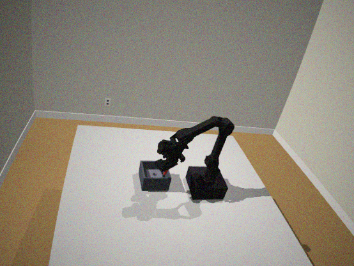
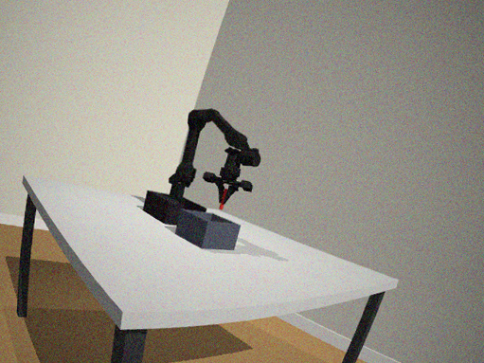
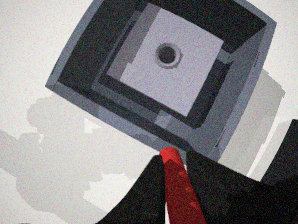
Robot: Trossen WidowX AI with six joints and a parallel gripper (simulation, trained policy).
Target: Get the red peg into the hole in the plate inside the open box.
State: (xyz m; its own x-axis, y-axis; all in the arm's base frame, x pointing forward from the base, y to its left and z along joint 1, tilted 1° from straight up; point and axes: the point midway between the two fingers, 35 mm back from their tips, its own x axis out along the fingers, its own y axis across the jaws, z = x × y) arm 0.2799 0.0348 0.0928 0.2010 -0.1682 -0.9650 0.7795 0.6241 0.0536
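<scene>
Now: gripper tip 10 cm above the plate, 7 cm to the left of it and 4 cm short of it. Round my gripper tip: red peg: 2 cm above, 1 cm to the left, 1 cm behind; dark grey box: 12 cm below, 7 cm to the right, 4 cm ahead.
</scene>
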